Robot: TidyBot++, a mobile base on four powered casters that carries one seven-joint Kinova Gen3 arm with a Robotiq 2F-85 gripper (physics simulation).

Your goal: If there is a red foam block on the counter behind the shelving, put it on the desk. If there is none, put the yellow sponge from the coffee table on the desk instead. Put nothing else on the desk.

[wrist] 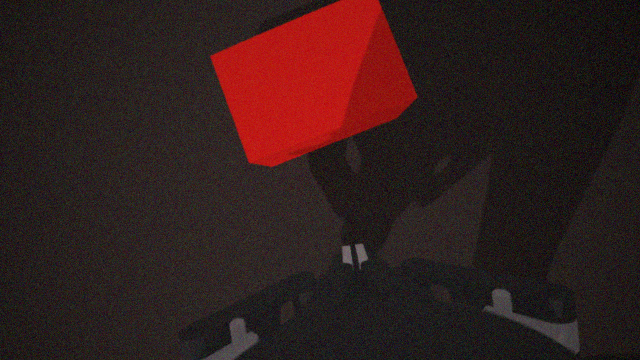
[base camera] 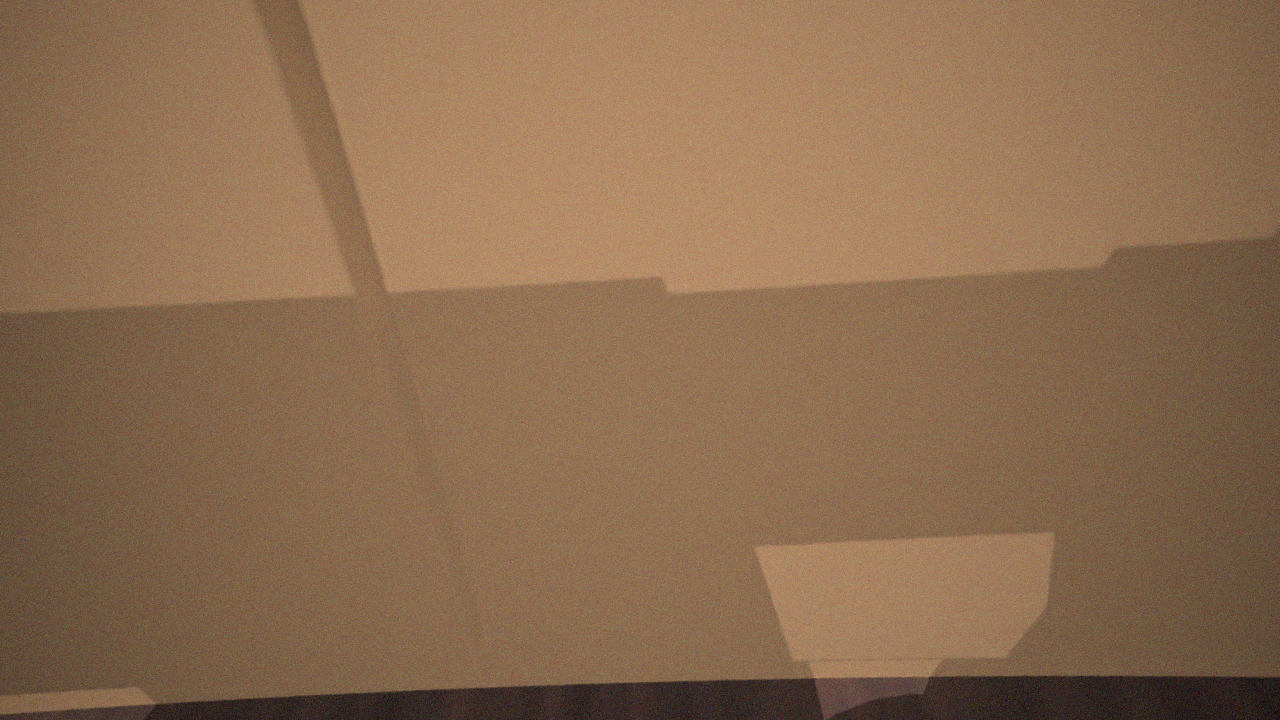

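A red foam block lies on a dark surface in the upper middle of the wrist view, its top edge cut off by the frame. Part of its right side is in shadow. My gripper is shut with its fingertips together and holds nothing. In the wrist view the fingertips are below the block in the picture and apart from it. The desk, the coffee table and the yellow sponge do not show in either view.
In the base camera view a plain tan surface fills most of the picture, with shadows across it and a bright patch at the lower right. A dark strip runs along the bottom. Shadows of the arm fall beside the block.
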